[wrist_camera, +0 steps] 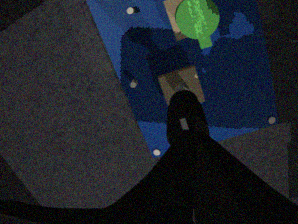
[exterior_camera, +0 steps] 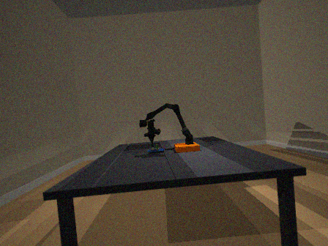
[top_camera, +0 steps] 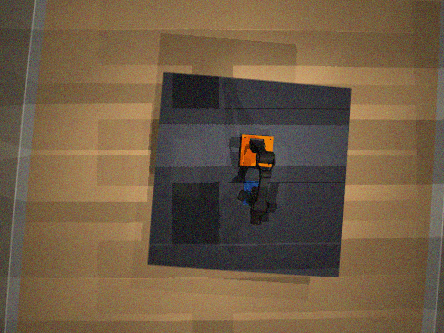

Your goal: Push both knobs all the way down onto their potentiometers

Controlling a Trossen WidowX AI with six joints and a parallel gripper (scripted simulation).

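My gripper tip is now 4 cm past the green knob, 3 cm above it and 2 cm to the right of it.
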